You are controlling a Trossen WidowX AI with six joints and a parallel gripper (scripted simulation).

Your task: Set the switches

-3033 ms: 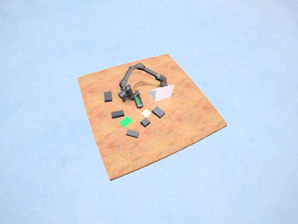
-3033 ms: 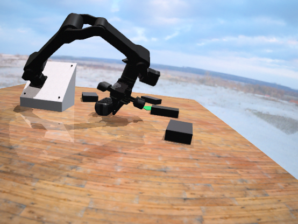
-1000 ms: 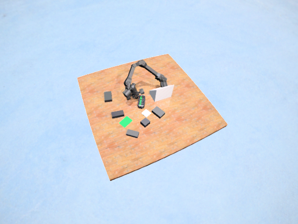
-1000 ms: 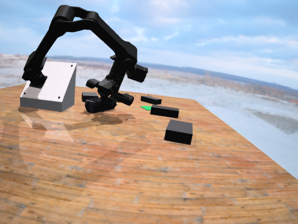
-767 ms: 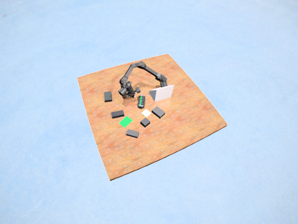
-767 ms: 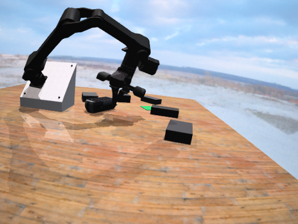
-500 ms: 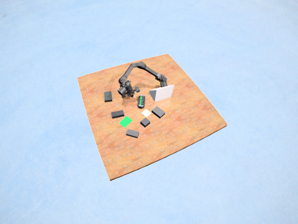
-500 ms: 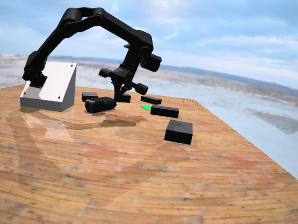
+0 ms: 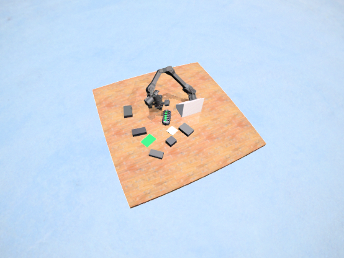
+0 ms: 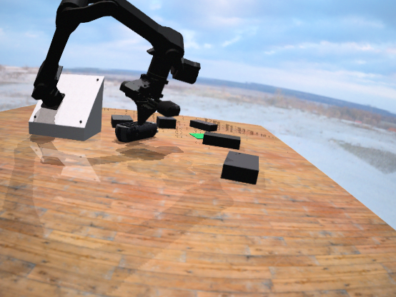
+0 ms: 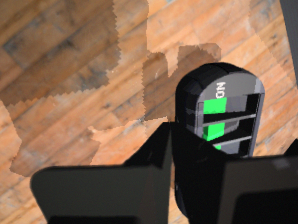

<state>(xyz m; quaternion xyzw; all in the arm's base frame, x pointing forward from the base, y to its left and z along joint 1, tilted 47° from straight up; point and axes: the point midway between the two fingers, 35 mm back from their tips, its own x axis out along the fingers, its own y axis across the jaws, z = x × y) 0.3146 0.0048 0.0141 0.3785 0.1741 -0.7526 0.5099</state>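
My gripper tip is 20 cm to the right of the white tile, 5 cm above it and 3 cm past it. Also, from my gripper tip: green tile 23 cm to the left, 19 cm ahead, 6 cm below; then dark block 29 cm ahead, 11 cm to the right, 4 cm below.
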